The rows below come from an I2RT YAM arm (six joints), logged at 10 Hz.
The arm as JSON. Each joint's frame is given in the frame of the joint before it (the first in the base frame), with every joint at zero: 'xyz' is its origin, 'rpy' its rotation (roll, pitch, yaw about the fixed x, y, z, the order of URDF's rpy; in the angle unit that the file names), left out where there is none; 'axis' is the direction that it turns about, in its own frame. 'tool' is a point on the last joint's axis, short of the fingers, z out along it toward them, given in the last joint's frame.
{
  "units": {
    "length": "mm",
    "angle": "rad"
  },
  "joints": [
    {
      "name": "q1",
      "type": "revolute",
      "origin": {
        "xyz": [
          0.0,
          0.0,
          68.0
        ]
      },
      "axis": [
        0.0,
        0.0,
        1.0
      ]
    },
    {
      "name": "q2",
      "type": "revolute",
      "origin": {
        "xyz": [
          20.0,
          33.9,
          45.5
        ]
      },
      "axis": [
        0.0,
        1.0,
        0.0
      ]
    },
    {
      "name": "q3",
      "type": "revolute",
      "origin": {
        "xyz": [
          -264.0,
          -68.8,
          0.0
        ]
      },
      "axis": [
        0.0,
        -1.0,
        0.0
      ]
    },
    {
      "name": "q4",
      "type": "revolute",
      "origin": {
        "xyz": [
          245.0,
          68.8,
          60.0
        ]
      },
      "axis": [
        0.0,
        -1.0,
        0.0
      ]
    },
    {
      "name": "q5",
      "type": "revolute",
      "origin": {
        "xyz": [
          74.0,
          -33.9,
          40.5
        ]
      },
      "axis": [
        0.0,
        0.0,
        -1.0
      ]
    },
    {
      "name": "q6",
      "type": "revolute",
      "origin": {
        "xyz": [
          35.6,
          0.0,
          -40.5
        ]
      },
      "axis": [
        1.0,
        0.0,
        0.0
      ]
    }
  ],
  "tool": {
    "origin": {
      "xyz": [
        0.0,
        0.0,
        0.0
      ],
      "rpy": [
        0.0,
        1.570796,
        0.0
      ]
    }
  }
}
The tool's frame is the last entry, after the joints.
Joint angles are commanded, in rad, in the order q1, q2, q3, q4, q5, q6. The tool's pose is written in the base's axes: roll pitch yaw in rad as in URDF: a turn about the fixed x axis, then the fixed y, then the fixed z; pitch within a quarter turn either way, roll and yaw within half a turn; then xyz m. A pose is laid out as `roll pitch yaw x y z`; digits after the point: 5 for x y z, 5 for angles.
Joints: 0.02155, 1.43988, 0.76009, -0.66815, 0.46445, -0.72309
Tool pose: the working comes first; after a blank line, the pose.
Where each joint sits with the arm in this pose, in the base's axes (m; each line is computed from the numbers above, not from the rounded line before):
q1: 0.0000 0.0000 0.0680
q2: 0.0193 0.0343 0.1135
q3: -0.0137 -0.0352 0.3752
q4: 0.2130 0.0385 0.2679
q5: 0.2696 0.0058 0.2047
q6: 0.2375 -0.0108 0.1647
the tool: 0.2375 -0.0108 0.1647

-2.64386 -0.12367 -2.48133 0.23747 -0.01083 0.16468
